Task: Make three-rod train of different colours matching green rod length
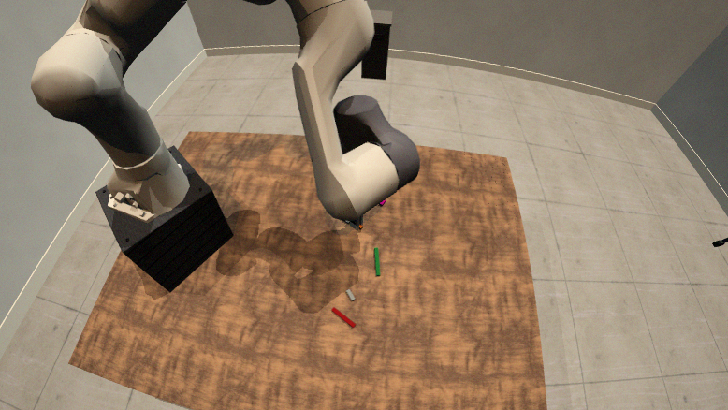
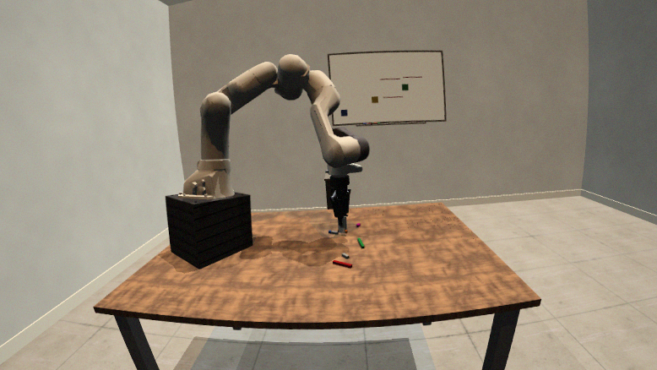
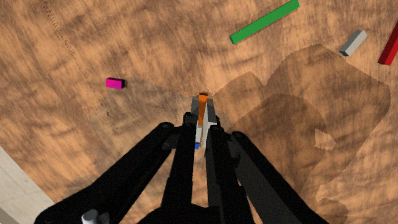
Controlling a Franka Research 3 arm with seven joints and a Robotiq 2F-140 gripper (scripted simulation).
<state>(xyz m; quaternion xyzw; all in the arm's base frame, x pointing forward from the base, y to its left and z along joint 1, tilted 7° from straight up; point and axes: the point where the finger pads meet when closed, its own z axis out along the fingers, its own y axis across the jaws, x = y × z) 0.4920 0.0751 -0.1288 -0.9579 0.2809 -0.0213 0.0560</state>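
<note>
Now: hand 30 mm above the orange rod. From my hand the other things lie so: magenta rod: 90 mm to the left, 70 mm ahead, 40 mm below; then green rod: 100 mm to the right, 60 mm ahead, 40 mm below; then blue rod: 50 mm behind, 40 mm below, 30 mm to the left.
</note>
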